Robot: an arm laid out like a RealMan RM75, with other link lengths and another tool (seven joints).
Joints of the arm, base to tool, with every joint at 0 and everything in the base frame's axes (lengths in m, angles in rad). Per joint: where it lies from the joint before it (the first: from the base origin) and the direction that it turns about. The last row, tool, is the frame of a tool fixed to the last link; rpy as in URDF.
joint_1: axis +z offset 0 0 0.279
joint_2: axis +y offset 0 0 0
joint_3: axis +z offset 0 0 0.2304
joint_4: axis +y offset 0 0 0
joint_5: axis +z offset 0 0 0.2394
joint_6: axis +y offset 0 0 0
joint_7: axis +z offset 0 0 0.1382
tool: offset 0.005 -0.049 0.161 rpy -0.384 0 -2.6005
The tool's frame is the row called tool.
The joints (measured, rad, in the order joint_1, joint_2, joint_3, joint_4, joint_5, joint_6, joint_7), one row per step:
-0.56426, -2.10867, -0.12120, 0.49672, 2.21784, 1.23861, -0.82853
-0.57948, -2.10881, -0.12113, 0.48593, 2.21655, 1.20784, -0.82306
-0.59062, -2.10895, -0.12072, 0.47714, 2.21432, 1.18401, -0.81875
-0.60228, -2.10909, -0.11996, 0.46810, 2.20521, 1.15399, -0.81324
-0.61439, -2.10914, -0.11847, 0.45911, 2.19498, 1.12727, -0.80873
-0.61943, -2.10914, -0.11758, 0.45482, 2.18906, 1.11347, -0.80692
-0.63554, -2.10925, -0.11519, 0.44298, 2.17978, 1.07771, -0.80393
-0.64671, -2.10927, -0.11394, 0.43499, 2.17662, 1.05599, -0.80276
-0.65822, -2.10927, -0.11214, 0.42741, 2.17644, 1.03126, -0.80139
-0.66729, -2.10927, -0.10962, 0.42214, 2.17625, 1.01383, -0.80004
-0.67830, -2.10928, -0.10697, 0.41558, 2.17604, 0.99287, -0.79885
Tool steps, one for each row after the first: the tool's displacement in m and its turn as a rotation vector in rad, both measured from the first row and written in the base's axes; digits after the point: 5 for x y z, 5 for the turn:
0.00061, 0.00631, -0.00187, 0.00310, 0.00906, 0.00727
0.00099, 0.01098, -0.00329, 0.00591, 0.01535, 0.01338
0.00028, 0.01659, -0.00285, 0.01540, 0.02193, 0.02411
0.00087, 0.02225, -0.00249, 0.02427, 0.02584, 0.03200
0.00050, 0.02475, -0.00206, 0.02930, 0.02739, 0.03768
0.00106, 0.03158, -0.00287, 0.03631, 0.03247, 0.04963
0.00216, 0.03587, -0.00425, 0.03804, 0.03565, 0.05565
0.00254, 0.04002, -0.00607, 0.03777, 0.04283, 0.06319
0.00356, 0.04328, -0.00752, 0.03690, 0.04898, 0.06668
0.00484, 0.04715, -0.00929, 0.03590, 0.05572, 0.07116

